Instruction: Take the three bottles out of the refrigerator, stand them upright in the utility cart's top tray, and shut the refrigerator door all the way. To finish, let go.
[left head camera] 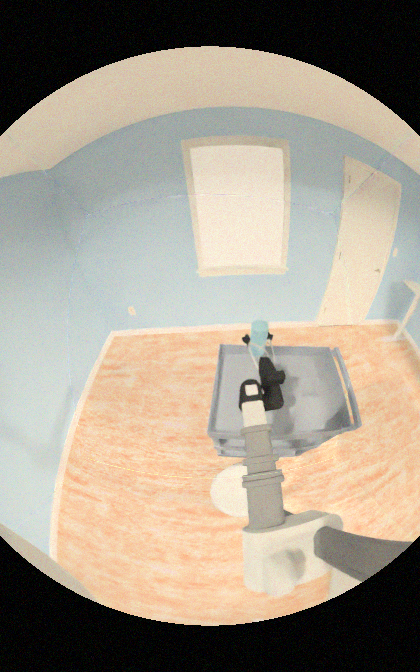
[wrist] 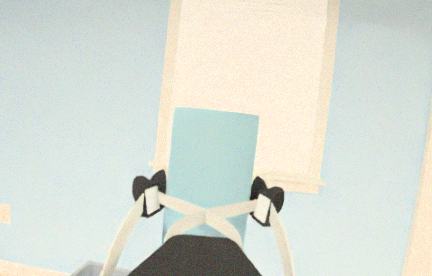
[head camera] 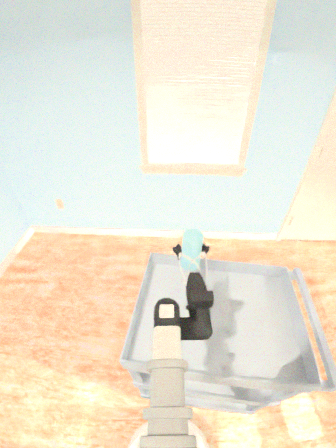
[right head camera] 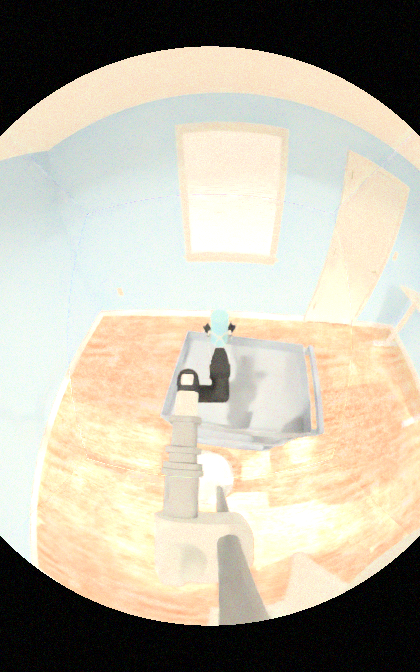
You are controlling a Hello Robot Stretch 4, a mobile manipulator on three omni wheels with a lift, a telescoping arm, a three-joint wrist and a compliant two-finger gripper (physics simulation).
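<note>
A teal bottle [head camera: 193, 238] [left head camera: 259, 328] [right head camera: 219, 319] [wrist: 214, 150] stands roughly upright between the two fingertips of my gripper [head camera: 191, 249] [left head camera: 258, 338] [right head camera: 219, 328] [wrist: 209, 188], which is shut on it. The bottle is above the far left part of the utility cart's grey top tray [head camera: 265, 310] [left head camera: 310, 370] [right head camera: 280, 370]; its lower end is partly hidden by the fingers and wrist, and I cannot tell how high it is. A shadow of the arm and gripper falls on the tray floor. The refrigerator and the other two bottles do not show in these views.
The cart's handle bar [head camera: 314, 325] runs along the tray's right side. A round white object [left head camera: 229, 490] [right head camera: 216, 472] is on the floor before the cart. A blue wall with a window [left head camera: 240, 205] stands behind. A white door [left head camera: 367, 240] and a table-like piece [left head camera: 407, 310] are at the right.
</note>
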